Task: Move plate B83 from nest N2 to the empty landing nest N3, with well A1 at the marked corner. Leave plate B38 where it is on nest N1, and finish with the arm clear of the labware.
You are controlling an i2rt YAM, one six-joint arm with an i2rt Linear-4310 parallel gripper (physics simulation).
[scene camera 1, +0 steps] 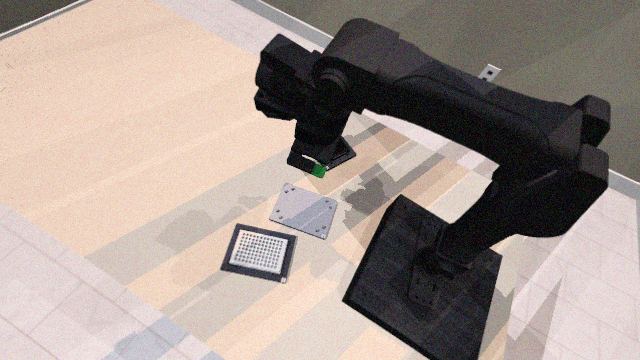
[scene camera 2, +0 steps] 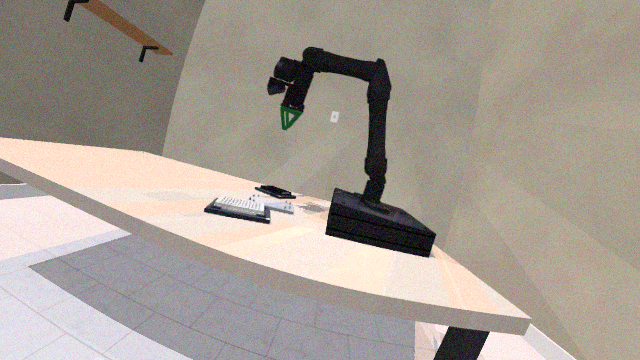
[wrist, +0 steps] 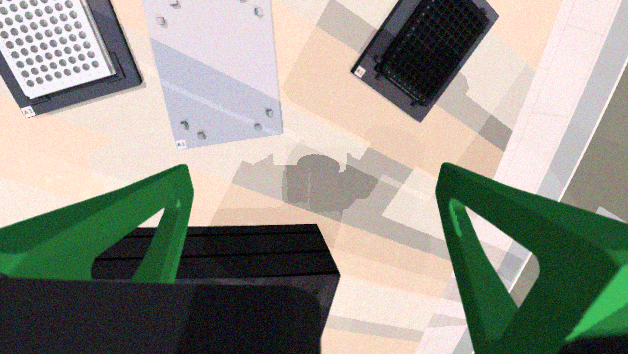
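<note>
A white 96-well plate (scene camera 1: 259, 250) (scene camera 2: 240, 204) (wrist: 50, 45) sits on a dark nest (scene camera 1: 255, 273) (scene camera 2: 237, 216) (wrist: 131, 75). A silver nest with small pegs (scene camera 1: 300, 207) (scene camera 2: 280, 205) (wrist: 220, 80) is empty, its A1 mark at the lower left corner in the wrist view. A black plate (scene camera 2: 276, 191) (wrist: 435, 45) sits turned on another dark nest (wrist: 391, 91); the arm partly hides it in scene camera 1. Plate and nest codes are unreadable. My gripper (scene camera 1: 319, 171) (scene camera 2: 286, 127) (wrist: 314, 177) is open and empty, high above the table, its green fingers wide apart.
The black arm base (scene camera 1: 425, 280) (scene camera 2: 380, 225) (wrist: 225, 250) stands beside the nests. The wooden table (scene camera 1: 125, 100) (scene camera 2: 125, 180) ends at an edge beyond the black plate. A wall shelf (scene camera 2: 120, 25) is at the upper left in scene camera 2.
</note>
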